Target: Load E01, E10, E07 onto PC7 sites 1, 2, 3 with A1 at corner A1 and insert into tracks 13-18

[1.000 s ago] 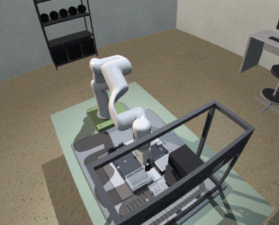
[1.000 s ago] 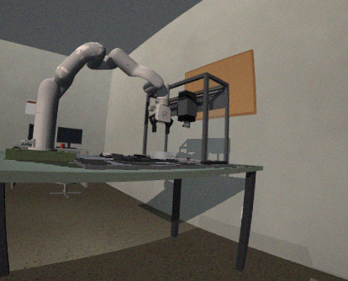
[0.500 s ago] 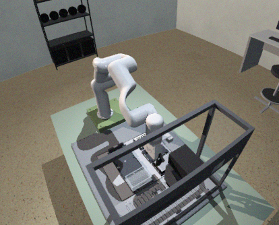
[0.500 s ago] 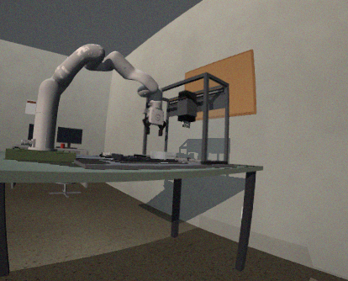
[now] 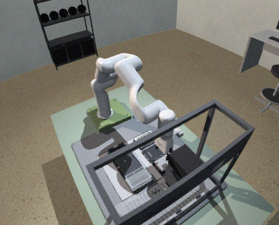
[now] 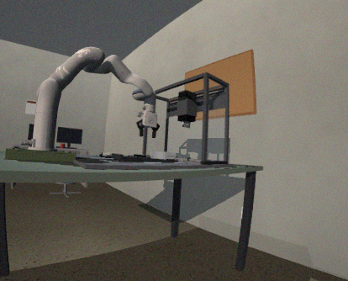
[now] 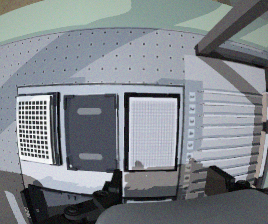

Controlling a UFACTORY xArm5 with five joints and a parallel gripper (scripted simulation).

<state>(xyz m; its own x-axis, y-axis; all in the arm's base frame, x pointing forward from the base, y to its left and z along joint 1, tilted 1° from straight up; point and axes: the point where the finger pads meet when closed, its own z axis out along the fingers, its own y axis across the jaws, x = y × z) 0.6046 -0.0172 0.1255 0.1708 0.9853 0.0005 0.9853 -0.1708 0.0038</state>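
My hand is 10 mm short of the deep-well block E07, 30 mm to the right of it and 130 mm above it. Also, from my hand: pale block: 30 mm behind, 160 mm to the right, 120 mm below; then nest S3: 10 mm ahead, 30 mm to the left, 140 mm below; then nest S2: 100 mm behind, 40 mm to the left, 140 mm below.
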